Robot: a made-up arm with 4 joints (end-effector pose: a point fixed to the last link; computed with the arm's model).
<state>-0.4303 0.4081 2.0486 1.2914</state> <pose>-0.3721 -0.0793 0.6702 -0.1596 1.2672 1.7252</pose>
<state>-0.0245 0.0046 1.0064 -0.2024</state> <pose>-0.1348 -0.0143 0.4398 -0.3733 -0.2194 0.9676</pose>
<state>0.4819 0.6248 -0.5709 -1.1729</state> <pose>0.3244 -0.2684 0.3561 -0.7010 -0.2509 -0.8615</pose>
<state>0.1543 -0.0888 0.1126 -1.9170</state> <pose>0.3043 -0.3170 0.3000 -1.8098 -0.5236 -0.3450</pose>
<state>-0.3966 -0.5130 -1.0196 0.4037</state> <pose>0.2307 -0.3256 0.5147 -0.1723 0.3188 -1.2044</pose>
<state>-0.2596 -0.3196 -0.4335 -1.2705</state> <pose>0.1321 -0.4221 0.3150 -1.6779 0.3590 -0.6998</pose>
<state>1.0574 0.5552 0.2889 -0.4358</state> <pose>0.0638 0.0148 0.4659 0.3359 -0.6834 0.4928</pose>
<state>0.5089 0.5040 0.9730 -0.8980</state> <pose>0.0151 0.0179 0.3629 -0.4929 -1.2427 0.5402</pose>
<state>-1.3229 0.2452 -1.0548 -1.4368</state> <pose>-0.3218 -0.3116 0.7331 1.6796 -0.2593 2.4707</pose>
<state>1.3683 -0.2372 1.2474 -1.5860</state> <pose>-0.0382 0.1062 0.3854 0.3796 -1.3854 0.8176</pose>
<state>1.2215 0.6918 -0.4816 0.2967</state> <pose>0.1893 -0.1476 0.5419 1.1821 -0.1330 0.2904</pose>
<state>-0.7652 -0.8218 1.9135 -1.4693</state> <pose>-0.1099 0.0262 0.3774 -0.8705 -0.5167 0.8053</pose>
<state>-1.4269 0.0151 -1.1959 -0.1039</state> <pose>-0.0982 -0.2273 0.7834 -0.9598 -0.5770 -2.2194</pose>
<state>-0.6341 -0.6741 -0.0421 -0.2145</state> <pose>0.1158 -0.1598 0.3716 -0.6750 0.6372 -0.5084</pose>
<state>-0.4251 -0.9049 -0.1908 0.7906</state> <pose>0.2462 -0.1588 0.5069 0.4398 0.8237 -0.5237</pose>
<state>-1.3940 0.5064 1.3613 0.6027</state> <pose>-0.2366 0.1727 0.3430 -0.9836 0.5727 0.4602</pose>
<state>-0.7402 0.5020 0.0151 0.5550</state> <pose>-0.0250 0.0696 0.6063 -0.3776 -0.4328 -0.1103</pose>
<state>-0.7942 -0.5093 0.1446 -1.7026</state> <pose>0.0185 -0.4472 0.4189 -2.2744 0.3165 -0.4906</pose>
